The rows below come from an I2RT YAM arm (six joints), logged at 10 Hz.
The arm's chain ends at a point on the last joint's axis. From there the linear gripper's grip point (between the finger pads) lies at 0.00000 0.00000 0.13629 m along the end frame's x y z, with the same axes.
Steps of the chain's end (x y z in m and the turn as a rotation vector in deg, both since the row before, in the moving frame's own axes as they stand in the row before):
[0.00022, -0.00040, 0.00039, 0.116, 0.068, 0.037]
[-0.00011, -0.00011, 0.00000, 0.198, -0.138, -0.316]
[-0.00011, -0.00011, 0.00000, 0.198, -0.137, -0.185]
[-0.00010, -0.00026, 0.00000, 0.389, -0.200, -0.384]
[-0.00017, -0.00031, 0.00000, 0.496, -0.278, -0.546]
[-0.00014, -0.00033, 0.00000, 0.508, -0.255, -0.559]
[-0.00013, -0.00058, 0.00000, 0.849, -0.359, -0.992]
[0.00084, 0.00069, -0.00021, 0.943, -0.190, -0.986]
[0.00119, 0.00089, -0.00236, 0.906, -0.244, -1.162]
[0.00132, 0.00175, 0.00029, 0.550, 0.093, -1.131]
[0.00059, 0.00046, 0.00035, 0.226, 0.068, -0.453]
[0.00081, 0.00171, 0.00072, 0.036, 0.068, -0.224]
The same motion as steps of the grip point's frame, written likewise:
[0.00038, -0.00068, 0.00039, 0.116, 0.068, 0.037]
[-0.00044, -0.00058, 0.00000, 0.198, -0.138, -0.316]
[-0.00044, -0.00058, 0.00000, 0.198, -0.137, -0.185]
[-0.00058, -0.00118, 0.00000, 0.389, -0.200, -0.384]
[-0.00084, -0.00149, -0.00001, 0.496, -0.278, -0.546]
[-0.00075, -0.00154, -0.00001, 0.508, -0.255, -0.559]
[-0.00100, -0.00259, -0.00002, 0.849, -0.359, -0.992]
[0.00037, -0.00155, -0.00023, 0.943, -0.190, -0.986]
[0.00059, -0.00126, -0.00238, 0.906, -0.244, -1.162]
[0.00153, 0.00044, 0.00028, 0.550, 0.093, -1.131]
[0.00075, -0.00008, 0.00035, 0.226, 0.068, -0.453]
[0.00097, 0.00162, 0.00072, 0.036, 0.068, -0.224]

